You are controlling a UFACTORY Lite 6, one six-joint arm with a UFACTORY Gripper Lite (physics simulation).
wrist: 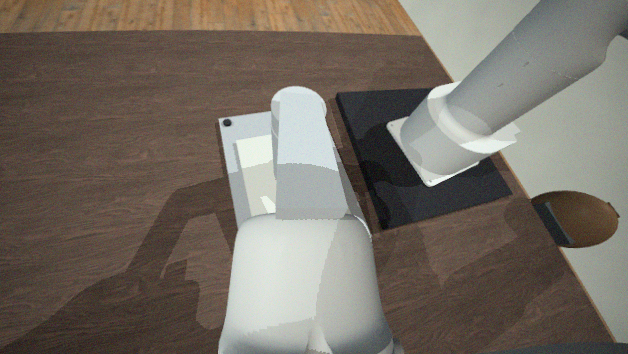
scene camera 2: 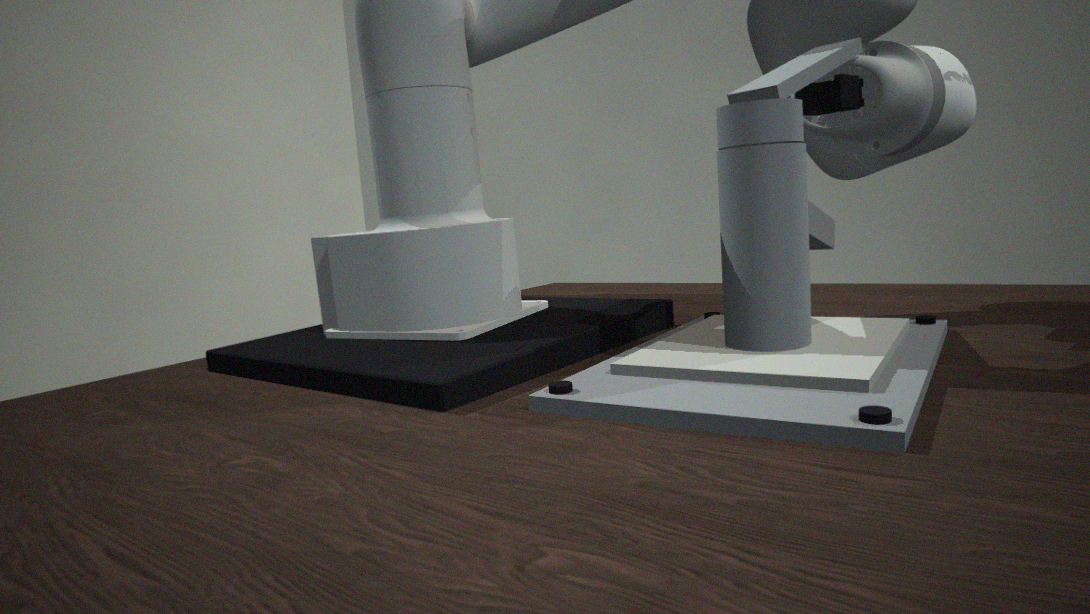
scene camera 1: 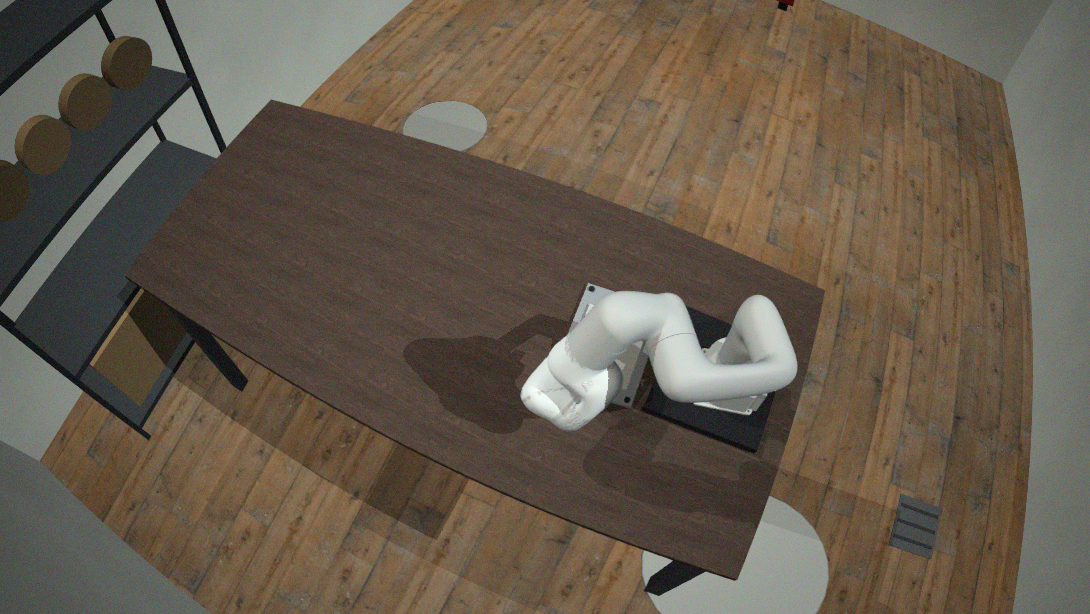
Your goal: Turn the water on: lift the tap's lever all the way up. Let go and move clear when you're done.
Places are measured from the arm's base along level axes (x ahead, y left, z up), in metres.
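Pixels of known places: hand at its tool point: [scene camera 2: 825, 95]; arm's base at its link origin: [wrist: 430, 144] [scene camera 2: 444, 321].
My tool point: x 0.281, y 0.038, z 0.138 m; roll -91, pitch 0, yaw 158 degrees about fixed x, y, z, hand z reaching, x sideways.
Observation:
Ahead of a thing's pixels: the offset from my tool point to its top centre. "spot": to the spot under its first point. Level surfaces: height alone.
The grey tap @[spot: dy -0.098, dx -0.023, dz -0.085 m] [scene camera 2: 765, 244] [wrist: 300, 90] stands upright on a grey base plate @[dy -0.074, dx -0.028, dz -0.145 m] [scene camera 1: 602, 292] [scene camera 2: 686, 409] [wrist: 228, 145]. Its lever @[dy -0.032, dx -0.011, dz +0.034 m] [scene camera 2: 797, 70] [wrist: 307, 150] is tilted upward, with its free end raised toward the arm. The blocky spout end @[spot: dy +0.009, dx -0.005, dz -0.082 m] [scene camera 2: 822, 226] shows behind the tap body, lower down. My gripper [scene camera 2: 803, 100] has its black fingers under the lever, beside the top of the tap, close to or touching the lever's underside. The lever hides the fingers in the wrist view, and the arm hides them in scene camera 1, so their spacing cannot be told.
The arm's base stands on a black board [scene camera 1: 705, 324] [scene camera 2: 381, 381] [wrist: 400, 210] next to the tap's plate. A brown table @[dz -0.157 m] [scene camera 1: 343, 228] carries both. A dark shelf unit with round wooden discs [scene camera 1: 126, 62] stands beyond the table's far left end.

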